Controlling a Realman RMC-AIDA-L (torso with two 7-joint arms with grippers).
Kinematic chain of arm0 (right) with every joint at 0, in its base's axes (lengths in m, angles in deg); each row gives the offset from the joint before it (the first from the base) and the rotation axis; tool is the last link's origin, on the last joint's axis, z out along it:
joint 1: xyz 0 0 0.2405 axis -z
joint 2: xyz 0 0 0 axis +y
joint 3: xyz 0 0 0.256 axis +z
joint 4: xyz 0 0 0 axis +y
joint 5: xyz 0 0 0.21 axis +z
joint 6: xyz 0 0 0 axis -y
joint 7: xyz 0 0 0.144 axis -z
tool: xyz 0 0 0
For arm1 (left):
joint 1: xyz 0 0 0.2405 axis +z
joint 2: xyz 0 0 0 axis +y
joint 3: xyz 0 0 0.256 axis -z
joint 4: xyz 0 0 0 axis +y
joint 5: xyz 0 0 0.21 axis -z
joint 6: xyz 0 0 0 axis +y
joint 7: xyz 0 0 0.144 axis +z
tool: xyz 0 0 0
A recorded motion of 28 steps. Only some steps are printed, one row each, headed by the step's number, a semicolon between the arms.
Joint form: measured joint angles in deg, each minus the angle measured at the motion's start. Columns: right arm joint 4, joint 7, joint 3, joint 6, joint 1, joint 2, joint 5; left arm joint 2, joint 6, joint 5, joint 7, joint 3, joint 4, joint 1.
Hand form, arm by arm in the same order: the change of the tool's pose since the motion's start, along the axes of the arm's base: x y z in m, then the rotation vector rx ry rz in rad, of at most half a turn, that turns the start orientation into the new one. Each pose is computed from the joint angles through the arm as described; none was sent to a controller.
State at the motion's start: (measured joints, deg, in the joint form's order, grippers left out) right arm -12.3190 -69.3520 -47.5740 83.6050 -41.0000 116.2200 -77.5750; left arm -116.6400 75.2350 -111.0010 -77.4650 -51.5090 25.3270 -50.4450
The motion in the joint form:
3: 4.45 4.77 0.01 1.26 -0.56 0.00 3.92; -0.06 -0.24 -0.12 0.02 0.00 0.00 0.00
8: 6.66 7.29 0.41 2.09 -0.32 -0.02 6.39; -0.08 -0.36 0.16 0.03 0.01 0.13 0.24
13: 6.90 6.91 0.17 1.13 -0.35 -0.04 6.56; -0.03 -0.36 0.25 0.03 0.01 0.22 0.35
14: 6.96 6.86 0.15 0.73 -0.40 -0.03 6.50; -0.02 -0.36 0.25 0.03 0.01 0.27 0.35
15: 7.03 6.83 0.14 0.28 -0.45 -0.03 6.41; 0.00 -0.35 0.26 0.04 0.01 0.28 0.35
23: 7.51 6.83 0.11 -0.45 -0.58 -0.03 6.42; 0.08 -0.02 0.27 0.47 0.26 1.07 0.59
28: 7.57 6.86 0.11 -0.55 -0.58 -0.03 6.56; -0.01 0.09 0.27 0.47 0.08 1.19 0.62
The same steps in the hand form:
3: 0.0005 -0.0039 -0.0037 0.0425 0.0411 -0.0042; -0.0003 0.0002 -0.0005 0.0021 0.0029 0.0010
8: 0.0040 -0.0067 -0.0031 0.0779 0.0696 -0.0205; -0.0012 0.0003 0.0000 0.0070 -0.0008 0.0052
13: 0.0060 -0.0056 -0.0047 0.0717 0.0636 -0.0388; -0.0017 0.0004 0.0007 0.0093 -0.0015 0.0063
14: 0.0064 -0.0051 -0.0054 0.0702 0.0595 -0.0442; -0.0016 0.0006 0.0010 0.0100 -0.0013 0.0057
15: 0.0071 -0.0045 -0.0062 0.0688 0.0544 -0.0500; -0.0016 0.0007 0.0011 0.0104 -0.0013 0.0053
23: 0.0084 -0.0040 -0.0083 0.0643 0.0489 -0.0635; -0.0013 0.0017 0.0044 0.0214 -0.0021 -0.0073
28: 0.0087 -0.0038 -0.0082 0.0657 0.0495 -0.0664; -0.0008 0.0010 0.0037 0.0183 -0.0014 -0.0104

